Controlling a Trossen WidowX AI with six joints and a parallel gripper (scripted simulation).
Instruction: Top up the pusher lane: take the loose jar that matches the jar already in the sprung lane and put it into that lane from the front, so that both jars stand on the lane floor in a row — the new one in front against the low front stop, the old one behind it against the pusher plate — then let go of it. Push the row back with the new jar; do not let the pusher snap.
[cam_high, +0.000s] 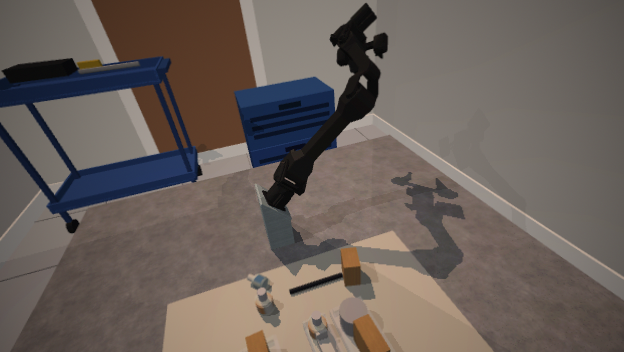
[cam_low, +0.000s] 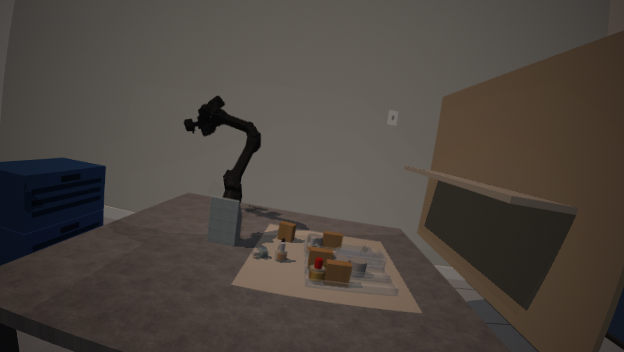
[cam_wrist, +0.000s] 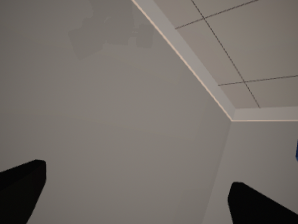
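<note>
The grey pusher plate is 740 mm ahead of my gripper tip, 580 mm to the right of it and 330 mm below it. From my gripper tip the other things lie so: black strip: 520 mm ahead, 500 mm to the right, 370 mm below; brown block: 540 mm ahead, 410 mm to the right, 340 mm below; beige mat: 690 mm ahead, 560 mm to the right, 380 mm below.
</note>
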